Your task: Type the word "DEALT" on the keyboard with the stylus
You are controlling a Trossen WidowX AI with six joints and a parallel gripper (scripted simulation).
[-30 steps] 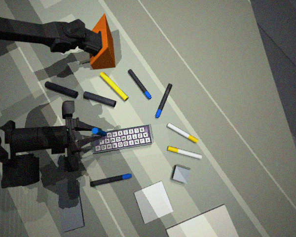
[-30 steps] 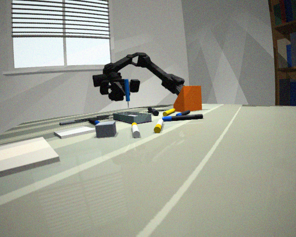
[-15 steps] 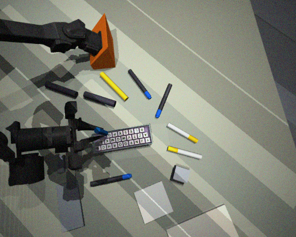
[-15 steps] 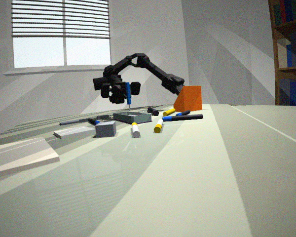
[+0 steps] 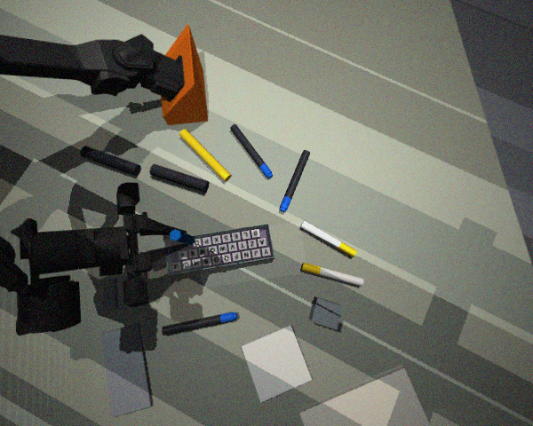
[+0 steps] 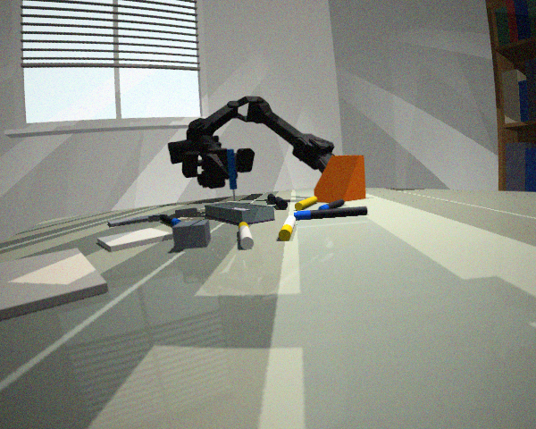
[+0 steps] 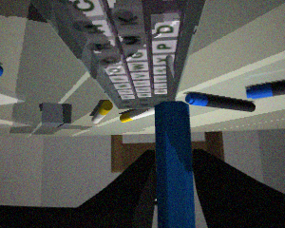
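Now: gripper tip 10 mm above the stylus. From my gripper tip the other things lie so: flat white pad: 240 mm ahead, 130 mm to the left, 80 mm below; yellow stick: 180 mm behind, 30 mm to the left, 80 mm below; grey cube: 170 mm ahead, 230 mm to the left, 70 mm below.
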